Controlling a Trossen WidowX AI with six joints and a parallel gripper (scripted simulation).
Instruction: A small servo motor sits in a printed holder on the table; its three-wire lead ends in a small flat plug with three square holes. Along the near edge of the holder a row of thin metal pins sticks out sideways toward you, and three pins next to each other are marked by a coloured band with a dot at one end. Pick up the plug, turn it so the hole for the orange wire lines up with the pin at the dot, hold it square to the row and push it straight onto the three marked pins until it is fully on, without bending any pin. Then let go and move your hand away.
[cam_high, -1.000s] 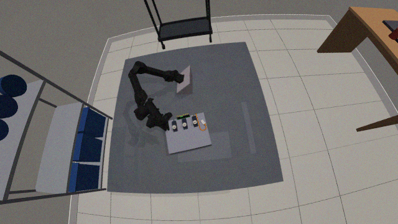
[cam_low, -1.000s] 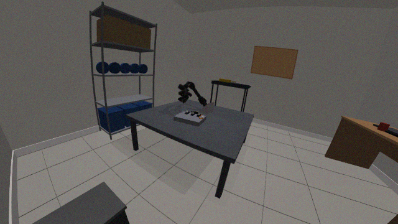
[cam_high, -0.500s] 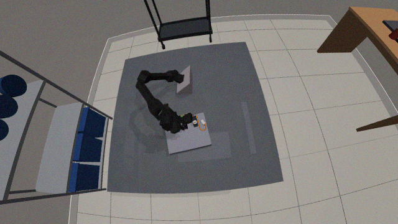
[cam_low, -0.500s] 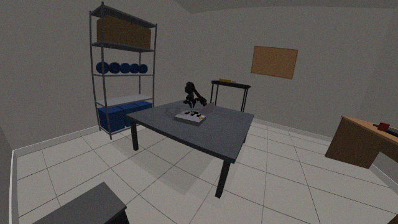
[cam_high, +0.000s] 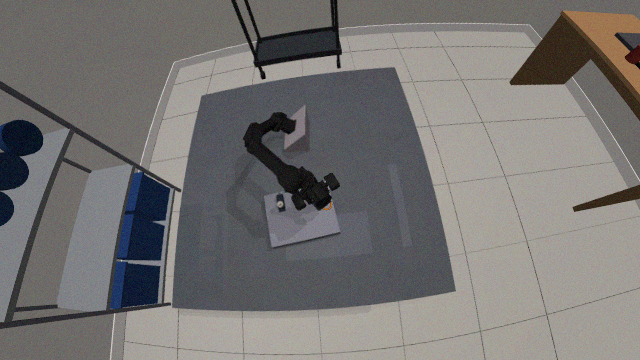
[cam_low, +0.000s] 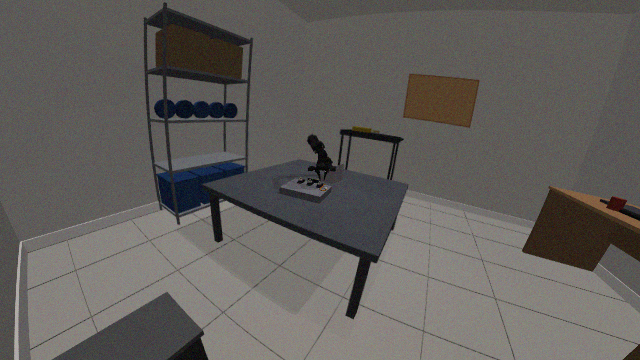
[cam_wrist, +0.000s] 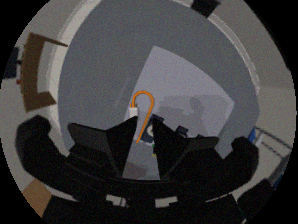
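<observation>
My gripper tip is now 14 cm to the left of the green band, 6 cm past it and 3 cm above it.
</observation>
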